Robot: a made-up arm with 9 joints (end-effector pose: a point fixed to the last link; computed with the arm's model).
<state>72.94 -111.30 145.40 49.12 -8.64 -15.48 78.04 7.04 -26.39</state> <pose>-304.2 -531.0 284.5 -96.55 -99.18 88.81</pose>
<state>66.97 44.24 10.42 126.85 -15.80 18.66 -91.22 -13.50 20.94</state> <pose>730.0 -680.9 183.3 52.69 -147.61 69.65</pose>
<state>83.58 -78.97 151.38 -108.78 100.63 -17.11 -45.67 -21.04 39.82</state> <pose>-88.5 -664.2 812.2 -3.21 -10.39 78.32</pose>
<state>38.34 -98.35 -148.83 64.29 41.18 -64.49 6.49 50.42 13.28</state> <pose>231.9 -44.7 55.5 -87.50 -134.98 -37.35</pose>
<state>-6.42 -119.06 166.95 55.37 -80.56 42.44 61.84 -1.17 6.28</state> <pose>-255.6 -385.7 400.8 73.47 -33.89 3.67</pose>
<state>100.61 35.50 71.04 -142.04 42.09 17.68 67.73 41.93 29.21</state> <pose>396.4 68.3 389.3 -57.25 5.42 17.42</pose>
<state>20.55 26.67 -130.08 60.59 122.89 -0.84 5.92 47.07 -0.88</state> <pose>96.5 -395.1 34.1 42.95 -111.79 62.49</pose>
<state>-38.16 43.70 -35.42 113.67 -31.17 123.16 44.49 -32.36 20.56</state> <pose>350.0 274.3 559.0 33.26 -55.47 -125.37</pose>
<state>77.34 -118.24 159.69 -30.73 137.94 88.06 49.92 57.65 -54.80</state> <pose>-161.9 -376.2 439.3 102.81 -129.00 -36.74</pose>
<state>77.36 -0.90 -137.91 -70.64 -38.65 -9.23 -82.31 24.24 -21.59</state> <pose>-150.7 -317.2 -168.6 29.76 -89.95 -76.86</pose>
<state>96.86 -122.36 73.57 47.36 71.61 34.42 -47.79 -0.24 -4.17</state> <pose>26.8 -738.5 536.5 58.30 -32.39 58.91</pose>
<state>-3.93 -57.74 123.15 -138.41 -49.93 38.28 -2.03 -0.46 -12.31</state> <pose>95.0 380.6 423.6 -86.15 57.47 -9.82</pose>
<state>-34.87 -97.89 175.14 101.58 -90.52 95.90 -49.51 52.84 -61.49</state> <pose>-92.6 -334.8 177.3 46.66 149.01 -17.94</pose>
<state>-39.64 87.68 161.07 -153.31 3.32 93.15 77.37 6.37 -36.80</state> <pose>256.4 -263.8 604.6 15.05 53.09 -102.33</pose>
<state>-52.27 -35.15 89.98 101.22 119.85 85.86 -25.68 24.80 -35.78</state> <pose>470.7 222.1 609.5 -33.19 78.75 -30.08</pose>
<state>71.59 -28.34 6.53 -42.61 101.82 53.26 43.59 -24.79 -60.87</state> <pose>-197.4 -399.9 293.8 130.27 36.60 -86.08</pose>
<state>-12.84 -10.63 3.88 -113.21 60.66 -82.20 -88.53 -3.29 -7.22</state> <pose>654.0 83.5 639.4 -46.64 65.72 27.79</pose>
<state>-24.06 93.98 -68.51 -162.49 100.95 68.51 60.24 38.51 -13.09</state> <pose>659.4 -211.8 147.5 77.57 47.70 -13.07</pose>
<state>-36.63 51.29 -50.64 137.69 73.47 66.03 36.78 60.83 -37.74</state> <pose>532.1 308.9 81.4 36.60 103.45 48.03</pose>
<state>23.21 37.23 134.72 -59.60 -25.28 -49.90 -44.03 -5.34 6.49</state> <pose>126.0 516.8 181.8 -4.86 -51.67 -93.04</pose>
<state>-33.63 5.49 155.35 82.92 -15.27 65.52 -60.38 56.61 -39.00</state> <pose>203.2 207.9 702.9 -72.88 -15.29 10.73</pose>
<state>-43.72 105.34 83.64 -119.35 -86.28 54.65 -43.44 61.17 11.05</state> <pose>520.5 -396.2 95.4 20.79 122.93 -19.79</pose>
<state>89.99 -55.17 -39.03 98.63 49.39 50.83 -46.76 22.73 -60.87</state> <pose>-165.2 -758.2 666.8 -39.41 -73.67 26.26</pose>
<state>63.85 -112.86 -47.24 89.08 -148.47 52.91 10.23 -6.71 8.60</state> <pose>-246.6 -573.4 396.2 173.58 20.50 -22.12</pose>
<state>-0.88 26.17 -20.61 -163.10 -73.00 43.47 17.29 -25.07 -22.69</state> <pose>200.8 241.4 -84.8 4.42 -78.73 -52.48</pose>
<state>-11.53 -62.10 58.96 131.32 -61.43 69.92 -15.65 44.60 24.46</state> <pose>-125.5 313.6 76.7 90.33 -124.55 -91.88</pose>
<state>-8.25 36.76 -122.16 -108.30 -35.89 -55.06 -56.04 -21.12 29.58</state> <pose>27.2 446.4 -251.8 71.93 -86.61 -39.06</pose>
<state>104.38 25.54 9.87 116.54 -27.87 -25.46 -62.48 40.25 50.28</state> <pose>268.6 -925.8 709.2 53.93 79.23 -132.38</pose>
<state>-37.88 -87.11 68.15 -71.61 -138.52 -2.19 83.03 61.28 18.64</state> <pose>169.1 222.1 290.9 44.79 56.75 -7.44</pose>
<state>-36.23 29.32 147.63 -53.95 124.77 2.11 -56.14 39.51 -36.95</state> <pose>434.0 -65.3 76.2 53.32 85.05 52.16</pose>
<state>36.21 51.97 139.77 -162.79 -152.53 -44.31 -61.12 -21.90 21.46</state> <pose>383.1 -645.9 395.0 -54.51 -155.56 62.15</pose>
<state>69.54 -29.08 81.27 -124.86 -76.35 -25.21 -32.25 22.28 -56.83</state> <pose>633.5 -95.2 108.3 103.22 -120.23 51.90</pose>
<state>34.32 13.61 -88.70 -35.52 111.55 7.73 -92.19 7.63 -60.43</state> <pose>87.4 -97.1 482.2 -93.17 18.14 -26.90</pose>
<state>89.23 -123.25 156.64 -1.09 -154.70 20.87 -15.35 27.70 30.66</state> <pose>146.3 112.8 658.8 -70.96 33.48 -43.52</pose>
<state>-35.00 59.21 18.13 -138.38 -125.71 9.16 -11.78 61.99 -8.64</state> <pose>520.4 239.0 -37.3 44.22 148.87 87.41</pose>
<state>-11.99 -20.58 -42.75 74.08 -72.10 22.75 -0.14 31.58 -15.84</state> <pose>-211.7 362.7 156.7 -86.69 -31.99 0.59</pose>
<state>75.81 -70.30 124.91 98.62 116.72 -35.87 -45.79 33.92 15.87</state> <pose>218.7 -252.5 868.5 -17.48 38.44 0.46</pose>
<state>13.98 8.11 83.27 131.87 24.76 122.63 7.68 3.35 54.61</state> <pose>569.7 64.4 107.8 -35.65 38.39 -81.73</pose>
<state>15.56 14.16 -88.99 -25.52 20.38 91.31 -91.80 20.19 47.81</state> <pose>-17.4 220.4 -114.2 -61.42 -83.75 -9.80</pose>
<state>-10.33 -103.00 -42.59 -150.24 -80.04 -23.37 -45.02 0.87 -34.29</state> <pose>98.5 -669.8 -107.8 31.76 -23.81 60.80</pose>
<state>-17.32 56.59 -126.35 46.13 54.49 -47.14 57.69 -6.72 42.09</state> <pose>207.8 -299.0 492.2 12.96 18.20 133.49</pose>
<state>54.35 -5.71 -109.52 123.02 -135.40 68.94 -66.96 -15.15 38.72</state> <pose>80.6 -322.3 -154.5 -134.85 -84.53 -55.72</pose>
